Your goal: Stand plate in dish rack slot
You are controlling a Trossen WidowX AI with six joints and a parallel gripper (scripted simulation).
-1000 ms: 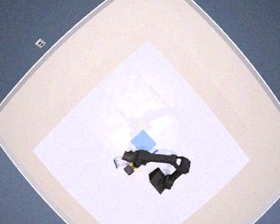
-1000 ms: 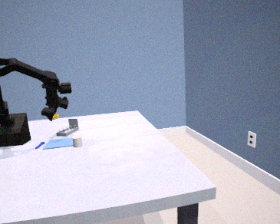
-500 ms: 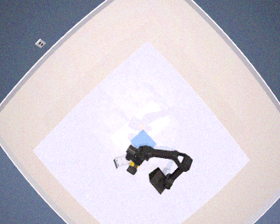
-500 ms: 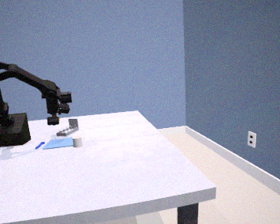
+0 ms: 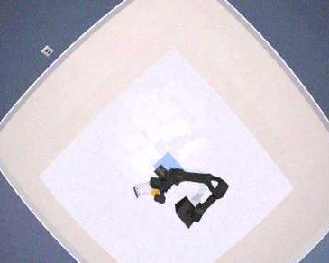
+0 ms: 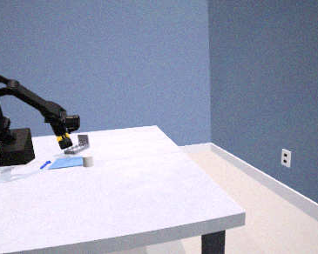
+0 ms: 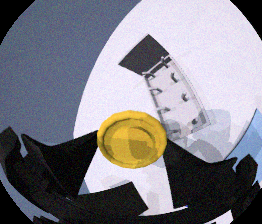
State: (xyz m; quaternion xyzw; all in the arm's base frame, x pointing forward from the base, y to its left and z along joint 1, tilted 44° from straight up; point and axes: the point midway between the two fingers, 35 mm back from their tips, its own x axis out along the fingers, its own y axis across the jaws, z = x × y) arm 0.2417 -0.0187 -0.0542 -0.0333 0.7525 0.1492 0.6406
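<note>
The dish rack lies 60 mm below my gripper tip, 60 mm ahead of it and 30 mm to the left of it. The rest, counted from my gripper tip: blue utensil: 150 mm to the right, 80 mm below, 60 mm behind; plate: 10 mm to the right, 10 mm above; pale cup: 250 mm to the right, 150 mm ahead, 60 mm below.
</note>
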